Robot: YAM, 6 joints.
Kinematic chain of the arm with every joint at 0, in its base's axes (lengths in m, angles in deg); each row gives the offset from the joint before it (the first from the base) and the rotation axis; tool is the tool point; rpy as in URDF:
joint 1: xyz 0 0 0.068 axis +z
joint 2: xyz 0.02 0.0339 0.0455 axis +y
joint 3: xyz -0.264 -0.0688 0 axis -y
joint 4: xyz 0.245 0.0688 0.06 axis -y
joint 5: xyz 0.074 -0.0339 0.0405 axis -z
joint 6: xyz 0.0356 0 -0.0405 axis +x
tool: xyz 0 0 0 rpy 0 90 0
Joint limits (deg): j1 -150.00..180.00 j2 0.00..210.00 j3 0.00..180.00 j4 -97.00..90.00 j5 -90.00..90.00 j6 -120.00..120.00
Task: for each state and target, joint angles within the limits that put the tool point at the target. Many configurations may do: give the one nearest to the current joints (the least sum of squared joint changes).
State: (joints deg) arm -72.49 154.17 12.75 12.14 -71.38 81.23
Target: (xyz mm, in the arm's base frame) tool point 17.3 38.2 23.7
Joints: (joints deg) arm -64.10 164.62 0.00 9.16 -64.94 81.23
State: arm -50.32 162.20 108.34 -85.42 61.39 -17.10
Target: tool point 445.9 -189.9 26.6
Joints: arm -19.39 161.17 127.95 -72.05 60.88 -17.10
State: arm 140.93 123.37 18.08 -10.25 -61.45 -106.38
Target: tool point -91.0 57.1 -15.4
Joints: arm 131.63 131.07 17.87 -8.55 -57.70 -106.38
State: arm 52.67 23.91 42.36 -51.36 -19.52 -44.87
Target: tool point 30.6 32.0 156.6
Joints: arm 39.63 16.77 19.25 -74.03 -8.29 -44.87
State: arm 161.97 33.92 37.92 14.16 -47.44 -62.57
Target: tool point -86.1 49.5 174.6
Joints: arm 133.63 7.22 6.44 -16.69 -52.30 -62.57
